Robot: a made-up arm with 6 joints.
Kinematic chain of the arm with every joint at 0, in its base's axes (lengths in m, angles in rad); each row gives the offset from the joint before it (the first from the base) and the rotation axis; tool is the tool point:
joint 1: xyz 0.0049 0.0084 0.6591 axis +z
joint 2: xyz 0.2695 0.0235 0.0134 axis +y
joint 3: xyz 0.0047 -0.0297 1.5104 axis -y
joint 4: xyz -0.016 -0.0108 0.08 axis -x
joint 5: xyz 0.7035 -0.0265 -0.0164 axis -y
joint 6: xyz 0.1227 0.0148 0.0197 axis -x
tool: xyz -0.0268 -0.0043 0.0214
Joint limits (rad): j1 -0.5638..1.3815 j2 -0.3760..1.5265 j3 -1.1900..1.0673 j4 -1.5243..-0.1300 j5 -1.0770..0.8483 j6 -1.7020..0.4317
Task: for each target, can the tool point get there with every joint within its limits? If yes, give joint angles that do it. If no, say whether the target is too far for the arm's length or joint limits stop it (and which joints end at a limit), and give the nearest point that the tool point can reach.
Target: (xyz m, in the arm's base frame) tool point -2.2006 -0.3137 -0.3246
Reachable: no: joint limits stop it (at a limit: joint 1, joint 2, joint 3, joint 4, joint 5) | nearest point 0.1502 1.1044 0.3596 | short by 2.829 m
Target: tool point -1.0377 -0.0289 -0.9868
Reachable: no: joint limits stop it (at a limit: joint 1, joint 2, joint 4, joint 6) | nearest point 0.1815 1.1796 0.2254 | short by 2.102 m
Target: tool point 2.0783 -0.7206 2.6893
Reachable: no: too far | nearest point 1.7363 -0.6003 2.3101 | short by 0.525 m
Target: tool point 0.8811 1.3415 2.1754
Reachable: yes | joints 0.9901 0.3677 0.4547 -0.8776 -0.6070 -0.8478
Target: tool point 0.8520 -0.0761 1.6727
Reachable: yes | joints -0.0738 -0.0170 -0.7639 -0.3036 -0.6432 -0.0983
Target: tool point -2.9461 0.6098 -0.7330
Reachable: no: too far | nearest point 0.1655 1.1872 0.2374 | short by 3.310 m
